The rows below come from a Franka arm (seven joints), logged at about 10 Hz.
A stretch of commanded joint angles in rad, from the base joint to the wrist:
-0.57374, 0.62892, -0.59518, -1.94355, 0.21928, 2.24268, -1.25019
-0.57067, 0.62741, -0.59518, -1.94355, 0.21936, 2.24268, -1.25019
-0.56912, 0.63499, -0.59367, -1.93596, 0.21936, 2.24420, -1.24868
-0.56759, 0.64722, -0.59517, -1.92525, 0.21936, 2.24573, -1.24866
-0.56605, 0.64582, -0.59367, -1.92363, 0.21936, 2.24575, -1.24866
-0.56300, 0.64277, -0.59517, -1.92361, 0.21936, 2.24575, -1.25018
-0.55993, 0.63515, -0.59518, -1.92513, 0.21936, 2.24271, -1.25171
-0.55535, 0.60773, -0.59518, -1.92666, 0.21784, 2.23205, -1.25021
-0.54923, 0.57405, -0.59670, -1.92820, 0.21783, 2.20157, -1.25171
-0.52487, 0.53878, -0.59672, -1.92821, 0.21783, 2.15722, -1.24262
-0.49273, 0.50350, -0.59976, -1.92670, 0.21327, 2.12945, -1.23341
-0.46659, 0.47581, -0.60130, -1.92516, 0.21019, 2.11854, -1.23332
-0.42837, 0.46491, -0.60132, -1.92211, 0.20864, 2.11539, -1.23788
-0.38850, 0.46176, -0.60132, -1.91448, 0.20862, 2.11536, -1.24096
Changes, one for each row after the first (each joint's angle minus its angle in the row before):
0.00307, -0.00151, 0.00000, 0.00000, 0.00008, 0.00000, 0.00000
0.00155, 0.00758, 0.00151, 0.00759, 0.00000, 0.00152, 0.00151
0.00153, 0.01223, -0.00150, 0.01071, 0.00000, 0.00153, 0.00002
0.00154, -0.00140, 0.00150, 0.00162, 0.00000, 0.00002, 0.00000
0.00305, -0.00305, -0.00150, 0.00002, 0.00000, 0.00000, -0.00152
0.00307, -0.00762, -0.00001, -0.00152, 0.00000, -0.00304, -0.00153
0.00458, -0.02742, 0.00000, -0.00153, -0.00152, -0.01066, 0.00150
0.00612, -0.03368, -0.00152, -0.00154, -0.00001, -0.03048, -0.00150
0.02436, -0.03527, -0.00002, -0.00001, 0.00000, -0.04435, 0.00909
0.03214, -0.03528, -0.00304, 0.00151, -0.00456, -0.02777, 0.00921
0.02614, -0.02769, -0.00154, 0.00154, -0.00308, -0.01091, 0.00009
0.03822, -0.01090, -0.00002, 0.00305, -0.00155, -0.00315, -0.00456
0.03987, -0.00315, 0.00000, 0.00763, -0.00002, -0.00003, -0.00308

